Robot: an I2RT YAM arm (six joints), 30 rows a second.
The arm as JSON. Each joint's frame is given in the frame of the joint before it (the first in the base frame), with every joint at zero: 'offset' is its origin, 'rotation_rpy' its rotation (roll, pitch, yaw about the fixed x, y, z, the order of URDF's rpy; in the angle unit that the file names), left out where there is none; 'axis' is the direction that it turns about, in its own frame. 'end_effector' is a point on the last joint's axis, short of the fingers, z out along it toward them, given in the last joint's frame.
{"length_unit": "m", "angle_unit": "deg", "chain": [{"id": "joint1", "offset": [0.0, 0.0, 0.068], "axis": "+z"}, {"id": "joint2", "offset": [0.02, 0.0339, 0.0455], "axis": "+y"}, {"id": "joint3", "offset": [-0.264, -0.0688, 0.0], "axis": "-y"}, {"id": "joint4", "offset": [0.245, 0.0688, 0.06], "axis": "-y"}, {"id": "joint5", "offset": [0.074, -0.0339, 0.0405], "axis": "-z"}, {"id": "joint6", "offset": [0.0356, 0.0, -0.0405], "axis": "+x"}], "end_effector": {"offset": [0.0, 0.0, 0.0], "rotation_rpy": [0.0, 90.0, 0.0]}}
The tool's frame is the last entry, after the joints.
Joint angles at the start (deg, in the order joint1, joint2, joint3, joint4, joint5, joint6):
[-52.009 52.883 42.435 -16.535 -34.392 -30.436]
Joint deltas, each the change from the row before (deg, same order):
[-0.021 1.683 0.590 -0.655 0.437 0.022]
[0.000 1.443 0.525 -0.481 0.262 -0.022]
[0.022 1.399 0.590 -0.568 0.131 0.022]
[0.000 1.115 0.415 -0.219 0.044 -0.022]
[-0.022 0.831 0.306 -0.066 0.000 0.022]
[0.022 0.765 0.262 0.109 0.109 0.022]
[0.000 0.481 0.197 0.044 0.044 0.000]
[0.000 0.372 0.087 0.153 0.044 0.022]
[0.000 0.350 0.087 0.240 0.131 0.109]
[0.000 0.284 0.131 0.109 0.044 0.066]
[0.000 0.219 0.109 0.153 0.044 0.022]
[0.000 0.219 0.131 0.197 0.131 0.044]
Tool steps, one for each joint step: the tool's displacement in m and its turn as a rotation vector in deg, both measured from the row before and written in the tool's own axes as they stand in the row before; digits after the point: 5 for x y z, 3 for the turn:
[0.00219 -0.00292 0.00477 -0.337 1.473 1.012]
[0.00155 -0.00251 0.00414 -0.363 1.135 0.757]
[0.00113 -0.00236 0.00394 -0.487 1.051 0.775]
[0.00083 -0.00204 0.00324 -0.350 0.683 0.486]
[0.00051 -0.00166 0.00240 -0.230 0.429 0.358]
[0.00029 -0.00159 0.00234 -0.092 0.335 0.229]
[0.00006 -0.00106 0.00139 -0.063 0.195 0.132]
[0.00022 -0.00082 0.00121 -0.018 0.117 0.095]
[0.00007 -0.00092 0.00113 0.103 0.083 0.122]
[-0.00016 -0.00073 0.00080 0.019 0.054 0.090]
[-0.00027 -0.00065 0.00061 0.056 -0.009 -0.001]
[-0.00043 -0.00077 0.00057 0.159 -0.013 -0.015]

